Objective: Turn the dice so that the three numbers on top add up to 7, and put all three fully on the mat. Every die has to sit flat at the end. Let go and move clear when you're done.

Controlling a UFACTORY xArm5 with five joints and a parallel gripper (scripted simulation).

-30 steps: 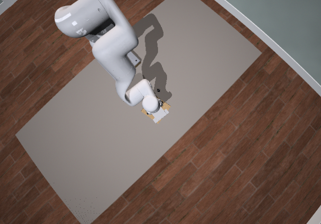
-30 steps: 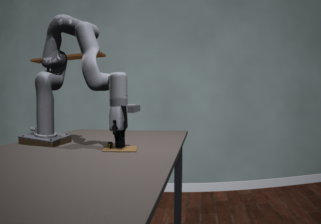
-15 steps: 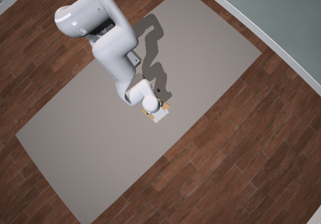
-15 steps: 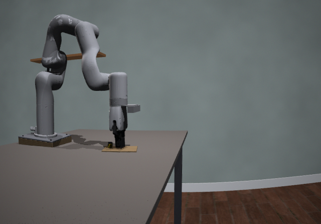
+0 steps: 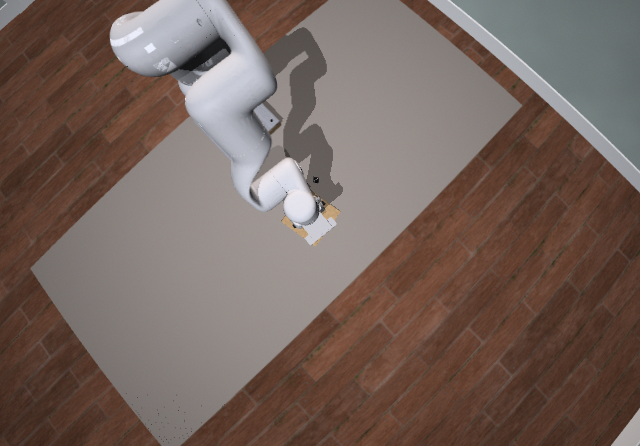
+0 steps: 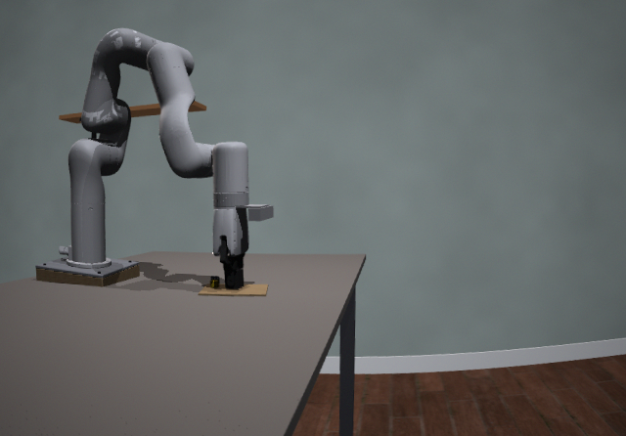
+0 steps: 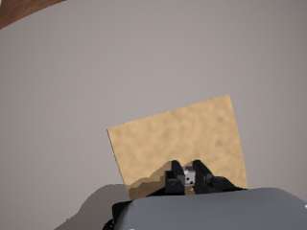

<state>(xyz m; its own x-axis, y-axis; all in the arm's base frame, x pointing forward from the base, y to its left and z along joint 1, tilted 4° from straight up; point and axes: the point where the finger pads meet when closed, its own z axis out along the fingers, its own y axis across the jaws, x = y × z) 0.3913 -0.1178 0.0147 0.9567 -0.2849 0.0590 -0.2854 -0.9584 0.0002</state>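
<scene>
Right now the white die is 10 mm below my hand. From my hand the other things lie so: black die: 110 mm to the left, 60 mm behind, 20 mm below; then yellow die: 40 mm behind, 20 mm below, 10 mm to the left; then tan mat: 30 mm below.
</scene>
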